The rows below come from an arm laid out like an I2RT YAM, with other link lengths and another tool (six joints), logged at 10 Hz.
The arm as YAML. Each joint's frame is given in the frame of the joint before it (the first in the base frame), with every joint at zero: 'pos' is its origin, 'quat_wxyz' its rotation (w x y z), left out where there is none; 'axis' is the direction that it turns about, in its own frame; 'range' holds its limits. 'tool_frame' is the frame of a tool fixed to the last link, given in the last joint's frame.
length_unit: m
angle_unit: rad
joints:
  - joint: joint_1
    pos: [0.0, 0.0, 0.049]
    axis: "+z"
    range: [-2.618, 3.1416]
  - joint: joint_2
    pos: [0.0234, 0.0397, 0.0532]
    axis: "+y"
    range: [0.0, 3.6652]
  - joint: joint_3
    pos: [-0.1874, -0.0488, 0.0]
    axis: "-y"
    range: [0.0, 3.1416]
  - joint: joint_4
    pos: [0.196, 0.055, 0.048]
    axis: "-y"
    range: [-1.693, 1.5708]
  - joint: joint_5
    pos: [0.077, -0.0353, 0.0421]
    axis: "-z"
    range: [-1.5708, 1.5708]
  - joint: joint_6
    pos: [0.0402, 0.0, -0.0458]
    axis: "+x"
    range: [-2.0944, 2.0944]
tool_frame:
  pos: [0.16, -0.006, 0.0]
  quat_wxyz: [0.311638, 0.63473, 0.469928, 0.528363]
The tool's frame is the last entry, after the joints.
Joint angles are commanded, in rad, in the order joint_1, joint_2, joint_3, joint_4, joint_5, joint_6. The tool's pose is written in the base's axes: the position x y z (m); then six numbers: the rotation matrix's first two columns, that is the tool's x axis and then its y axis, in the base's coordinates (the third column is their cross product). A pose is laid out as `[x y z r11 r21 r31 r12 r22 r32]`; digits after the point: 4 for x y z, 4 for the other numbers.
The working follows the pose.
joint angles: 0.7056, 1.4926, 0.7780, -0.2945, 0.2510, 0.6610
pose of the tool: [0.2763 0.1779 -0.0354 0.2952 0.8863 0.3567 0.8982 -0.3847 0.2125]
Where each joint sits with the arm in this pose, in the base's axes (m; each line is computed from the numbers above, not from the rounded line before):
joint_1: 0.0000 0.0000 0.0490
joint_2: -0.0079 0.0454 0.1022
joint_3: 0.0126 -0.0012 0.2890
joint_4: 0.1135 0.1570 0.1968
joint_5: 0.1948 0.1799 0.1541
joint_6: 0.1875 0.1606 0.0967
the tool: 0.2763 0.1779 -0.0354

